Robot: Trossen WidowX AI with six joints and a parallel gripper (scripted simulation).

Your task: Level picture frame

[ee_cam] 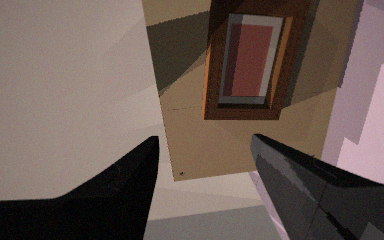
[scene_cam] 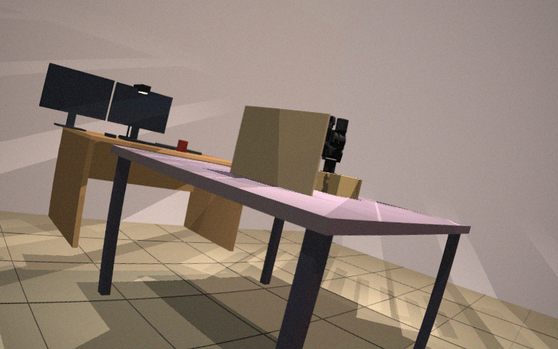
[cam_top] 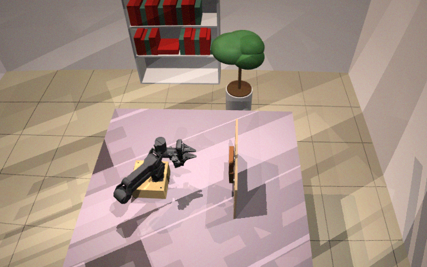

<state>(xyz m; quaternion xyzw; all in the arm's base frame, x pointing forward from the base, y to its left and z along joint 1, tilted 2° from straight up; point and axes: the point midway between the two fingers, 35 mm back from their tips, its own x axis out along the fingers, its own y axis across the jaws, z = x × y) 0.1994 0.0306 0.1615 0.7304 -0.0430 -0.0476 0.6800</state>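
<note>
Now: gripper tip 20 cm short of the picture frame, 3 cm to the left of it and 9 cm above it. Round my gripper tip: wooden wall board 21 cm ahead, 5 cm to the right, 10 cm below.
</note>
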